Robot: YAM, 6 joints.
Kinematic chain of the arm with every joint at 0, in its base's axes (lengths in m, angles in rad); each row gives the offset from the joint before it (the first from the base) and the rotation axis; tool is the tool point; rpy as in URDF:
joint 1: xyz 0 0 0.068 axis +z
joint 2: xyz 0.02 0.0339 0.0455 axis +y
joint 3: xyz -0.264 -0.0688 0 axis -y
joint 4: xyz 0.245 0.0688 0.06 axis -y
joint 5: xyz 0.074 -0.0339 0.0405 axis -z
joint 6: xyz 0.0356 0 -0.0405 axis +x
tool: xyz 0 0 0 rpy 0 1.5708 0
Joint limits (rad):
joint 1: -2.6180..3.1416
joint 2: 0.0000..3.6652
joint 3: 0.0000..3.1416
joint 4: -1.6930..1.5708
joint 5: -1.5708..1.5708
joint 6: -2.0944..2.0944
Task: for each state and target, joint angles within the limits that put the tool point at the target. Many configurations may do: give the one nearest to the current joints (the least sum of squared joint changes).
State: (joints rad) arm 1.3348 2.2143 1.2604 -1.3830 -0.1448 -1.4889
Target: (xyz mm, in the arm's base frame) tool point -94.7 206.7 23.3
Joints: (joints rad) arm 1.9643 2.3895 1.0441 -1.3675 -0.2323 -1.4889
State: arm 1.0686 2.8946 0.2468 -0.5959 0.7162 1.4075
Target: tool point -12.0 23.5 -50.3
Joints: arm 1.7469 2.8867 0.4682 -0.5075 -0.2179 1.4075
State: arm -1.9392 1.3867 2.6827 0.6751 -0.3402 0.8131
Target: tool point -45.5 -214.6 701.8
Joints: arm -1.8213 1.8154 2.6902 0.4711 -0.2588 0.8131
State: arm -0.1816 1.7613 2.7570 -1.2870 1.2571 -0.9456
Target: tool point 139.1 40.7 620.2
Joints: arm 0.5161 1.5983 2.8200 -1.3134 1.2049 -0.9456
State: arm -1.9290 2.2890 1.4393 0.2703 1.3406 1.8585
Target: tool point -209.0 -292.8 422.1
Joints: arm -2.0926 1.6077 1.4912 0.2899 1.4258 1.8585
